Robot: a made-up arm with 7 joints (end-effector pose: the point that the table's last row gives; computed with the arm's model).
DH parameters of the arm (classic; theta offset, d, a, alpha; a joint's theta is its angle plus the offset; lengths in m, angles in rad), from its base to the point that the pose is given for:
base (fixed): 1.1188 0 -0.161 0
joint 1: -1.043 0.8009 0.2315 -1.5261
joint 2: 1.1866 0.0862 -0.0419 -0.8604
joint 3: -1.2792 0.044 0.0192 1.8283
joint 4: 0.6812 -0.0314 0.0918 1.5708
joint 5: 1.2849 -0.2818 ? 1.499
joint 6: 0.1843 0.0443 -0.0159 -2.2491
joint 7: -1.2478 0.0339 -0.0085 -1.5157
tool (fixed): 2.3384 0.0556 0 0
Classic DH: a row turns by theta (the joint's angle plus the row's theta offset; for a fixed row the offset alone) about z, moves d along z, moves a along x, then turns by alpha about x.
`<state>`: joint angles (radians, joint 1 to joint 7).
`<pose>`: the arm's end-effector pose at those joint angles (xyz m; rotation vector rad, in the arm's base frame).
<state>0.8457 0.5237 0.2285 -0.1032 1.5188 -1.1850 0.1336</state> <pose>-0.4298 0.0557 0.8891 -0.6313 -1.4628 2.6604</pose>
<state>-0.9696 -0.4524 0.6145 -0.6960 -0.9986 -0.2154 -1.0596</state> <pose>0.1524 -0.0212 0.6364 1.5909 0.8619 0.1577</pose>
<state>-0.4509 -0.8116 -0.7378 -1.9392 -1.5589 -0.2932 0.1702</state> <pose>0.1087 0.1715 0.9054 0.1982 -0.0405 1.7764</pose>
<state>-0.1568 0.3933 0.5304 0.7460 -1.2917 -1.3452 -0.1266</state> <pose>-0.0244 -0.2197 1.0296 0.4248 -0.5210 -1.1404</pose>
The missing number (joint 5, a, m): -0.1787
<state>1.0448 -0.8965 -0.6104 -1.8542 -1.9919 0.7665 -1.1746</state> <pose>-0.3542 0.0142 0.8250 2.3204 1.4570 1.0057</pose>
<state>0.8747 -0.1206 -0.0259 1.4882 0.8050 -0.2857 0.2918</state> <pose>0.0392 -0.1999 0.6284 -0.6051 0.8362 -0.7240</pose>
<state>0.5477 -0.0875 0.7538 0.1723 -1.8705 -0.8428 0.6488</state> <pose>-0.2021 -0.0148 1.0101 0.0000 -1.1834 -0.6667</pose>
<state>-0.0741 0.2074 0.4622 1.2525 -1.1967 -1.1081 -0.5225</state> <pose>0.0340 -0.2964 0.9089 0.8492 -0.7742 -1.0706</pose>
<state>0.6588 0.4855 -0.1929 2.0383 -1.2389 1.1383 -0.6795</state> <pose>0.2211 0.0874 0.6943 0.6176 -1.4844 -1.2944</pose>
